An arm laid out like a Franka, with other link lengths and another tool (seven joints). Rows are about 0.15 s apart.
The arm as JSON. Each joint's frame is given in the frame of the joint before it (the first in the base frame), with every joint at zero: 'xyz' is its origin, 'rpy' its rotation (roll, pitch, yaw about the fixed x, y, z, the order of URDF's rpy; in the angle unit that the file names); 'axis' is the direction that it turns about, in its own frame. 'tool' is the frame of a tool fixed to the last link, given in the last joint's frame.
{
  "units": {
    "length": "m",
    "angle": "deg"
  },
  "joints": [
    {
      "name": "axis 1",
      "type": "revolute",
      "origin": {
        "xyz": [
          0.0,
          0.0,
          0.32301
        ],
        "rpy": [
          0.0,
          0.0,
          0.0
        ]
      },
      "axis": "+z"
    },
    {
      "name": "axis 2",
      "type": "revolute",
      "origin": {
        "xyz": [
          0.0,
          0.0,
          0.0
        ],
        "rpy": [
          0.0,
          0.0,
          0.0
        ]
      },
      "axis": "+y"
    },
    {
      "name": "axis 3",
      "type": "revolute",
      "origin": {
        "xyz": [
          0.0,
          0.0,
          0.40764
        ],
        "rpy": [
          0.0,
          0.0,
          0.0
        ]
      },
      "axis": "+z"
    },
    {
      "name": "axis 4",
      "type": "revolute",
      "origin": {
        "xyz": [
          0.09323,
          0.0,
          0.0
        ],
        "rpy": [
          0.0,
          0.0,
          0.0
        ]
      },
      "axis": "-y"
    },
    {
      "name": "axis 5",
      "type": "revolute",
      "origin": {
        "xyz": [
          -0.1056,
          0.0,
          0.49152
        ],
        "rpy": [
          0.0,
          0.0,
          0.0
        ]
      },
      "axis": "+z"
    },
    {
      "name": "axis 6",
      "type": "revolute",
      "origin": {
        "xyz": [
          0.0,
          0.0,
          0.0
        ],
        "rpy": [
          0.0,
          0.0,
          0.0
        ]
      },
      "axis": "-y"
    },
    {
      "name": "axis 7",
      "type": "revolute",
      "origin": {
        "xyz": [
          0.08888,
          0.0,
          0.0
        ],
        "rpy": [
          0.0,
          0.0,
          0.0
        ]
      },
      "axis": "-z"
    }
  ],
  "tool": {
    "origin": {
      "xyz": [
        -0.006,
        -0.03,
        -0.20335
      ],
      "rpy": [
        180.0,
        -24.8,
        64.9
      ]
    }
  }
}
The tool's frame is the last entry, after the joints.
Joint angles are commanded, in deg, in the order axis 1, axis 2, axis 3, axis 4, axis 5, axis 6, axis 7. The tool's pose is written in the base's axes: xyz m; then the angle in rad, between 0 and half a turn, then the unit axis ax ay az. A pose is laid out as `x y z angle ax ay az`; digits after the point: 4 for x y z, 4 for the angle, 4 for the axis.
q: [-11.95, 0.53, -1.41, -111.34, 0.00, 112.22, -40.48]
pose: 0.6725 -0.1871 0.4420 2.8367 -0.6860 -0.7115 -0.1523
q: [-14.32, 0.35, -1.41, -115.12, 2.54, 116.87, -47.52]
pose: 0.6652 -0.2068 0.4125 2.8268 -0.6592 -0.7327 -0.1690
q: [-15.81, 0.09, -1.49, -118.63, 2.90, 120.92, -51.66]
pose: 0.6552 -0.2222 0.3870 2.8346 -0.6433 -0.7465 -0.1701
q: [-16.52, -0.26, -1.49, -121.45, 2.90, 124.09, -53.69]
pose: 0.6468 -0.2283 0.3684 2.8445 -0.6346 -0.7540 -0.1698
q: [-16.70, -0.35, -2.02, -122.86, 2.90, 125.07, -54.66]
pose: 0.6389 -0.2344 0.3570 2.8395 -0.6338 -0.7550 -0.1680
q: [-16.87, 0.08, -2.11, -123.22, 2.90, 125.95, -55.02]
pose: 0.6388 -0.2377 0.3501 2.8414 -0.6333 -0.7555 -0.1678
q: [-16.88, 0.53, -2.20, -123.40, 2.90, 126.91, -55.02]
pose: 0.6405 -0.2397 0.3449 2.8473 -0.6337 -0.7550 -0.1686
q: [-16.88, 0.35, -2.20, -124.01, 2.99, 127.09, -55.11]
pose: 0.6372 -0.2384 0.3411 2.8428 -0.6338 -0.7549 -0.1684
